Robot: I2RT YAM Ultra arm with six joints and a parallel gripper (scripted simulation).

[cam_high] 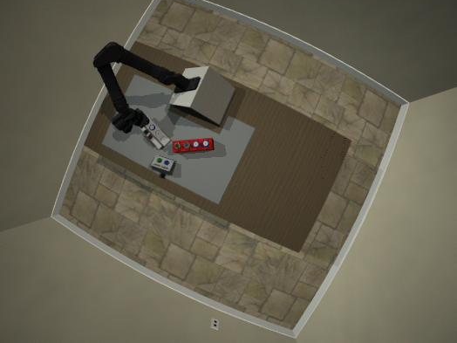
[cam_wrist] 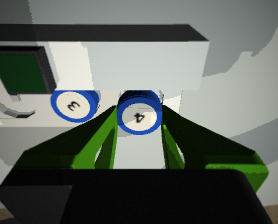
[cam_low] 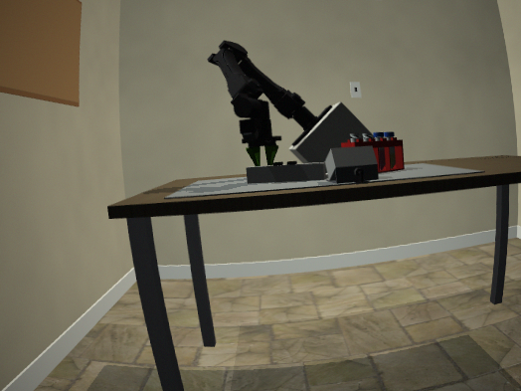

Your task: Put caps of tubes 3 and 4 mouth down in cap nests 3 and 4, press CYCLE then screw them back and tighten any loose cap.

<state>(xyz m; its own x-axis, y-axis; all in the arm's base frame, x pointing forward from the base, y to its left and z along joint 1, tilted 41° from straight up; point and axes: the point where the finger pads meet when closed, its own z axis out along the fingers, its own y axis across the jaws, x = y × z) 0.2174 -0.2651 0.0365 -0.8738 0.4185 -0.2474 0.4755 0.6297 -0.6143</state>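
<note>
Now: the cap 3 3 cm ahead of my hand, 4 cm to the left of it and 2 cm below it. Round my hand: blue key (20 cm ahead, 21 cm to the left, 3 cm above); cap 4 (1 cm below); green key (19 cm ahead, 17 cm to the left, 3 cm above).
</note>
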